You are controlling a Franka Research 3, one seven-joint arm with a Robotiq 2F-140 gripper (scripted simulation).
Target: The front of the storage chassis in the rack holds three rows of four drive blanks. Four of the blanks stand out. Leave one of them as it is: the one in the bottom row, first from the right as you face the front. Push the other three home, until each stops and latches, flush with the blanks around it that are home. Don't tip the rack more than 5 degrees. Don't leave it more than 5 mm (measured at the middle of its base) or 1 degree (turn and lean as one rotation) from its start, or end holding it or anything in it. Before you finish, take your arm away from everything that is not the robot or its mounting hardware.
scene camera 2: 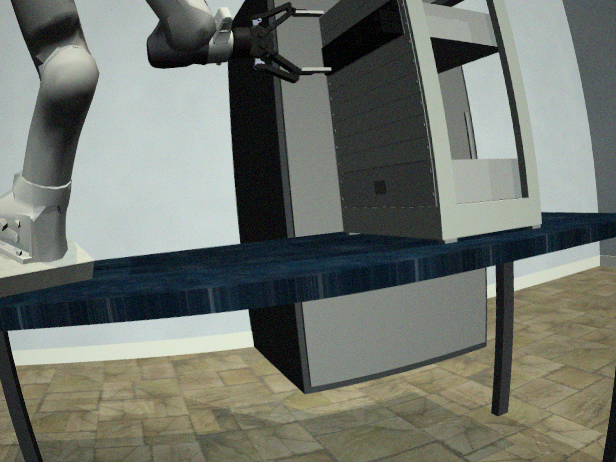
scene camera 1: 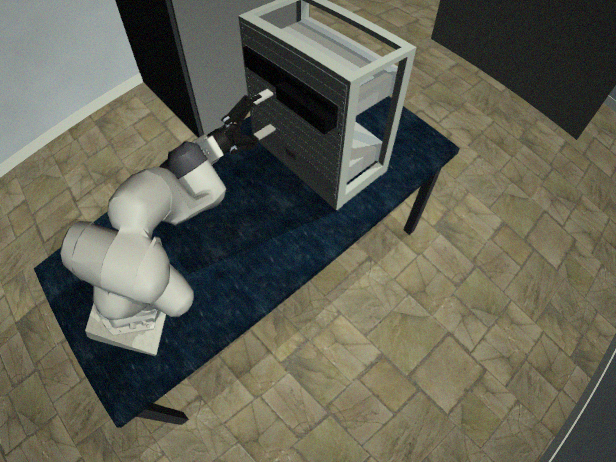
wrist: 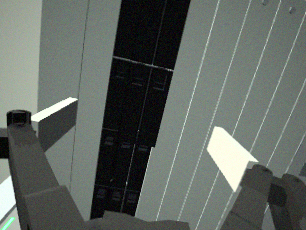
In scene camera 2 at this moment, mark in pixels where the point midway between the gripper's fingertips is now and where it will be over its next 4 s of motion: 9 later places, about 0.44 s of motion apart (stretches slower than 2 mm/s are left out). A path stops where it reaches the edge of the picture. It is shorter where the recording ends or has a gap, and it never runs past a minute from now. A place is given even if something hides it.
My gripper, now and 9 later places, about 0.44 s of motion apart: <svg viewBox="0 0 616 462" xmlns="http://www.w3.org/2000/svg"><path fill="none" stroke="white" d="M325 41L333 41L334 42L338 45L347 45L350 45L352 45L355 45L358 45L360 45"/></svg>
